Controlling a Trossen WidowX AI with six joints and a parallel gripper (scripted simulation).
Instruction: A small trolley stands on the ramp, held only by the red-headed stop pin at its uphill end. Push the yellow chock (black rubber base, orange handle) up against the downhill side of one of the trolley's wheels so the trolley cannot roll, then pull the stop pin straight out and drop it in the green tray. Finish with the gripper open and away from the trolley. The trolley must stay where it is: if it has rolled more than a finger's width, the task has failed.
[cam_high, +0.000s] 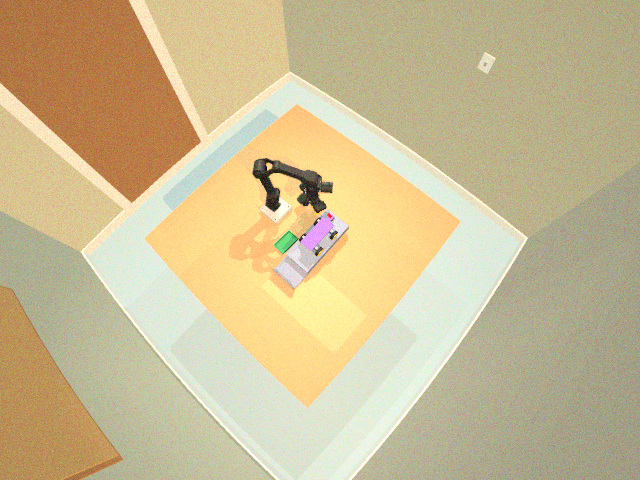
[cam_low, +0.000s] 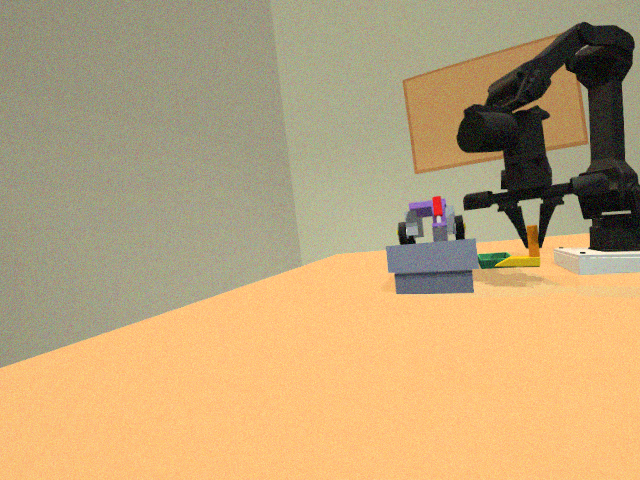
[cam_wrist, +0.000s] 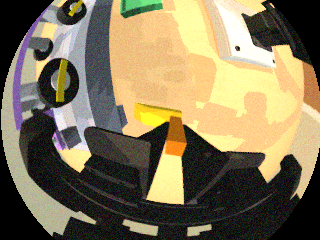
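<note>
My gripper tip is 150 mm short of the trolley, 140 mm to the left of it and 50 mm below it. The rest, counted from my gripper tip: red-headed stop pin: 140 mm ahead, 30 mm to the right, 70 mm above; yellow chock: 20 mm ahead, 10 mm to the right, 10 mm below; grey ramp: 150 mm ahead, 150 mm to the right, 20 mm below.
</note>
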